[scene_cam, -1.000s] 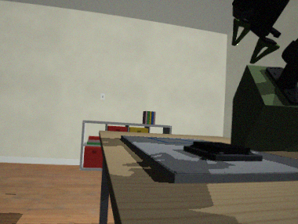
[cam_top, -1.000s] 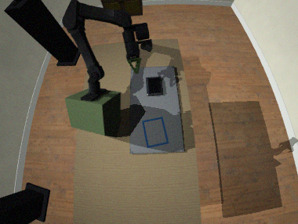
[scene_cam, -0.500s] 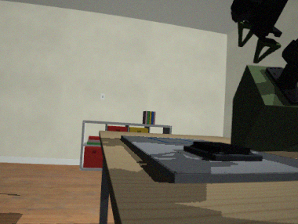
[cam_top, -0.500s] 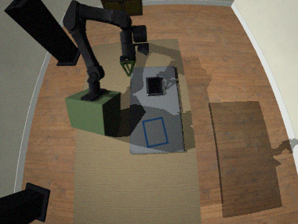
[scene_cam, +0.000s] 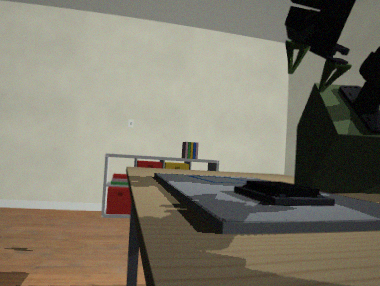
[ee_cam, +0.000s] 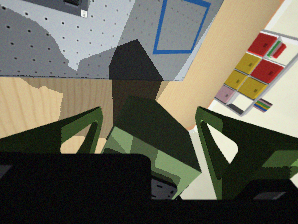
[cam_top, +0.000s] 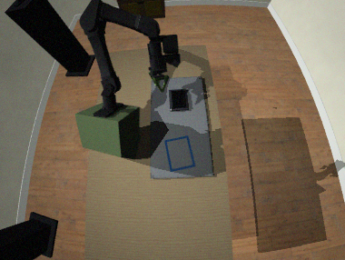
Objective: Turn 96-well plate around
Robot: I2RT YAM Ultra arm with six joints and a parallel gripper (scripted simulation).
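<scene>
Now: the black 96-well plate 24 cm below my hand, 8 cm to the left of it and 8 cm ahead of it. Round my hand: plate nest N1: 25 cm below, 8 cm to the left, 8 cm ahead.
</scene>
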